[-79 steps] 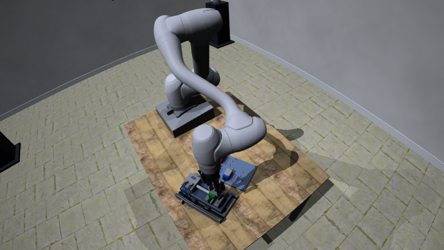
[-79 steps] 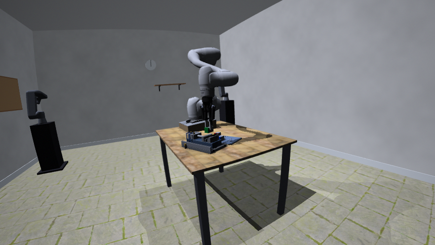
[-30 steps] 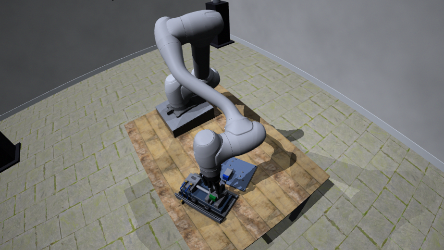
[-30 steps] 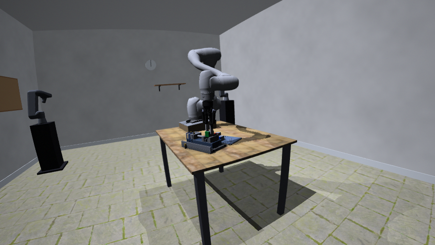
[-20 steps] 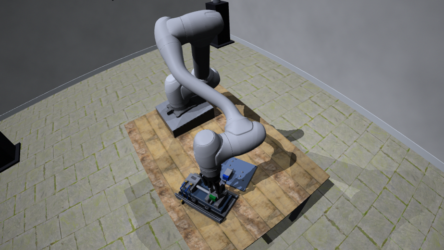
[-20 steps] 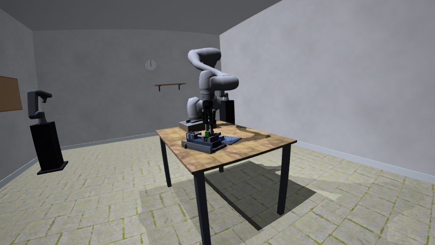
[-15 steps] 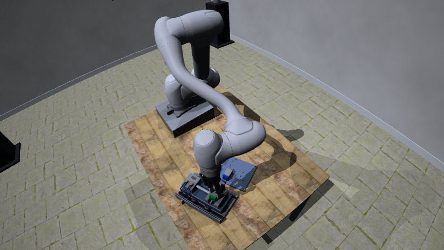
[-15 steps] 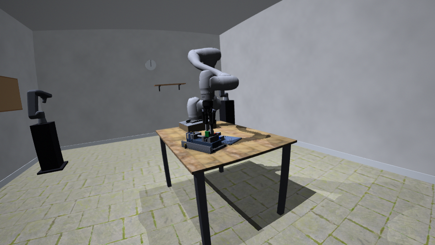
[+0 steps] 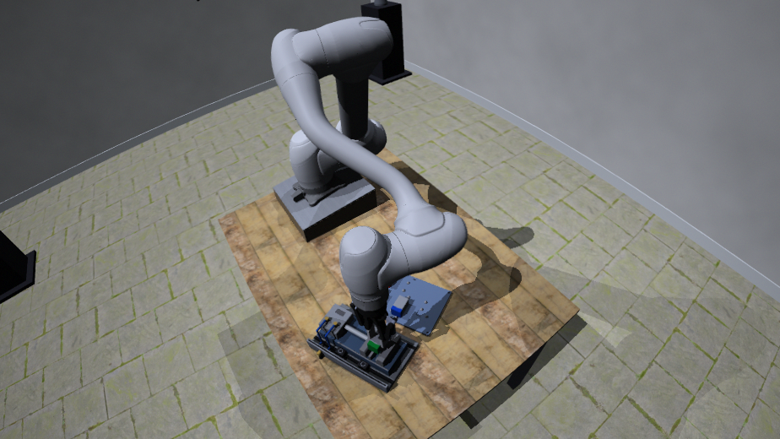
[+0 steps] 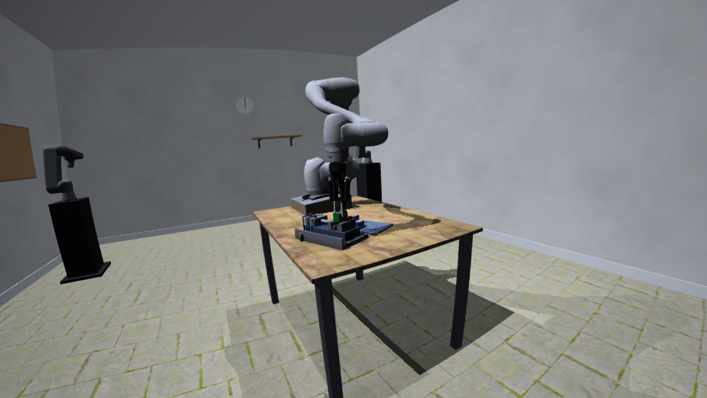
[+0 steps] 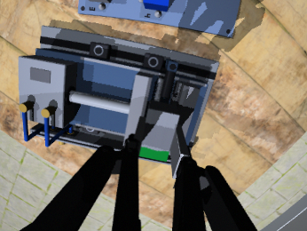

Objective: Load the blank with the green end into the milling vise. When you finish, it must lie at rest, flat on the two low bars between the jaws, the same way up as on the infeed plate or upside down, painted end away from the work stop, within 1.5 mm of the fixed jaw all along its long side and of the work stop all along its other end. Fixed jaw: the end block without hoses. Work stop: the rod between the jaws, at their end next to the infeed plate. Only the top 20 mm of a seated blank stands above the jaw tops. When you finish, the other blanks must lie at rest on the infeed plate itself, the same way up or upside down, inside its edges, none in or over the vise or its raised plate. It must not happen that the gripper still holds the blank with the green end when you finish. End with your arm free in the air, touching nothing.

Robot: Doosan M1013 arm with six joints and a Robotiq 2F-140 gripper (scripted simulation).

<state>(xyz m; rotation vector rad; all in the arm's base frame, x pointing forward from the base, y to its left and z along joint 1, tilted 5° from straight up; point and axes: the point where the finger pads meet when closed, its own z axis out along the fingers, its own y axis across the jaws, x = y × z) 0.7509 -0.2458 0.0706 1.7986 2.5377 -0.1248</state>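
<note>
My gripper is now 2 cm past the work stop rod, 5 cm to the right of it and 6 cm above it. Also, from my hand: blue-ended blank: 10 cm behind, 16 cm to the left, 13 cm below; then hose block: 16 cm behind, 5 cm to the right, 7 cm below; then moving jaw: 3 cm behind, 7 cm below.
</note>
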